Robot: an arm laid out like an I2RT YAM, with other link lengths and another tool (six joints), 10 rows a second.
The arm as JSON. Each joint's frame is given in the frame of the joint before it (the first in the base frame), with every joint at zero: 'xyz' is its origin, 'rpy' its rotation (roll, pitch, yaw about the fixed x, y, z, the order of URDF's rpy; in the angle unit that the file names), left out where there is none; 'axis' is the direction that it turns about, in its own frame. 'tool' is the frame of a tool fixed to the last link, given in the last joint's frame.
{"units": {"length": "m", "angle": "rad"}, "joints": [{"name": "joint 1", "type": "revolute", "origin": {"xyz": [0.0, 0.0, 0.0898]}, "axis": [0.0, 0.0, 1.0]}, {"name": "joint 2", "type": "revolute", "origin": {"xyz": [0.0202, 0.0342, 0.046], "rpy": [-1.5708, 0.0, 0.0]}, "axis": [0.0, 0.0, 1.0]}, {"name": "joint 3", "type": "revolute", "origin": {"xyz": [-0.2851, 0.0, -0.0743], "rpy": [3.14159, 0.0, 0.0]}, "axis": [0.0, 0.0, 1.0]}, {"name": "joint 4", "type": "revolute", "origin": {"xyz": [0.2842, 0.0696, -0.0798]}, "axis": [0.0, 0.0, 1.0]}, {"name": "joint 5", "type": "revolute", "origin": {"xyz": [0.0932, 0.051, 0.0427], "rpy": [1.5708, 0.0, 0.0]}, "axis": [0.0, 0.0, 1.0]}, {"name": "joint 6", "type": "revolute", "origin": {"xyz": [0.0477, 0.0, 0.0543], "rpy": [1.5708, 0.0, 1.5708]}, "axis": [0.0, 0.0, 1.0]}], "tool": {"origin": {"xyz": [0.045, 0.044, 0.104], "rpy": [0.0, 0.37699, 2.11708]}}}
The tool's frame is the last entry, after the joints.
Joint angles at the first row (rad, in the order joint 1, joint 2, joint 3, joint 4, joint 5, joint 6):
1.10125, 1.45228, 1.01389, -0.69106, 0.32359, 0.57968
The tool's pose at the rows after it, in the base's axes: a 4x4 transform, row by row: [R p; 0 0 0 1], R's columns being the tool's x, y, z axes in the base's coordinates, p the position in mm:
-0.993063 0.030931 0.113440 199.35; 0.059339 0.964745 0.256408 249.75; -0.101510 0.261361 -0.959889 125.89; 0 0 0 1
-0.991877 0.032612 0.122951 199.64; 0.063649 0.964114 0.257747 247.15; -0.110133 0.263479 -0.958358 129.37; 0 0 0 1
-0.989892 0.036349 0.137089 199.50; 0.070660 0.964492 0.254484 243.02; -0.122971 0.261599 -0.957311 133.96; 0 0 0 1
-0.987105 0.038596 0.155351 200.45; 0.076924 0.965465 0.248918 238.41; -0.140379 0.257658 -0.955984 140.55; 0 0 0 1
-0.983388 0.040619 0.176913 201.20; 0.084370 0.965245 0.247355 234.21; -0.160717 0.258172 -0.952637 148.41; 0 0 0 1
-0.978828 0.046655 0.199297 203.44; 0.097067 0.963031 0.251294 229.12; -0.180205 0.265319 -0.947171 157.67; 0 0 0 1
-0.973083 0.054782 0.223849 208.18; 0.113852 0.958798 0.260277 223.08; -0.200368 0.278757 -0.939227 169.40; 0 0 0 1
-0.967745 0.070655 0.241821 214.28; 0.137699 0.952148 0.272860 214.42; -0.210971 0.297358 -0.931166 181.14; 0 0 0 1
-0.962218 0.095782 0.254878 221.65; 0.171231 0.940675 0.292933 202.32; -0.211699 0.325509 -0.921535 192.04; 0 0 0 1
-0.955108 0.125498 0.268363 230.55; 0.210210 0.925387 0.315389 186.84; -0.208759 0.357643 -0.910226 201.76; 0 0 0 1
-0.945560 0.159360 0.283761 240.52; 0.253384 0.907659 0.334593 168.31; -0.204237 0.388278 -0.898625 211.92; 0 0 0 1
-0.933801 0.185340 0.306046 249.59; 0.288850 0.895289 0.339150 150.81; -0.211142 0.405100 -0.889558 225.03; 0 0 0 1
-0.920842 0.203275 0.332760 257.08; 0.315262 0.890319 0.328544 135.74; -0.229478 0.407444 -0.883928 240.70; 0 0 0 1
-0.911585 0.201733 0.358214 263.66; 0.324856 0.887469 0.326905 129.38; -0.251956 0.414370 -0.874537 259.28; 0 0 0 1
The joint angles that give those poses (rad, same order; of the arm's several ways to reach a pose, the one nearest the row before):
1.10132, 1.44448, 1.01512, -0.69793, 0.32795, 0.57791
1.10016, 1.43068, 1.01287, -0.70369, 0.33554, 0.57757
1.10075, 1.41350, 1.01090, -0.71585, 0.35025, 0.57938
1.09986, 1.39549, 1.01396, -0.73250, 0.36867, 0.57699
1.10063, 1.37417, 1.01779, -0.74829, 0.38898, 0.57619
1.09384, 1.34855, 1.02291, -0.76287, 0.40484, 0.57348
1.07677, 1.31955, 1.03304, -0.77668, 0.41561, 0.56421
1.04507, 1.28740, 1.04353, -0.79180, 0.41232, 0.55233
0.99516, 1.24802, 1.04862, -0.80305, 0.39192, 0.53845
0.92813, 1.20471, 1.04810, -0.80833, 0.35951, 0.51795
0.84625, 1.16414, 1.05225, -0.81674, 0.31922, 0.49174
0.77455, 1.13724, 1.07400, -0.83628, 0.29428, 0.46215
0.72126, 1.12462, 1.11210, -0.86554, 0.28994, 0.43296
0.69391, 1.12660, 1.16649, -0.89062, 0.28993, 0.40907

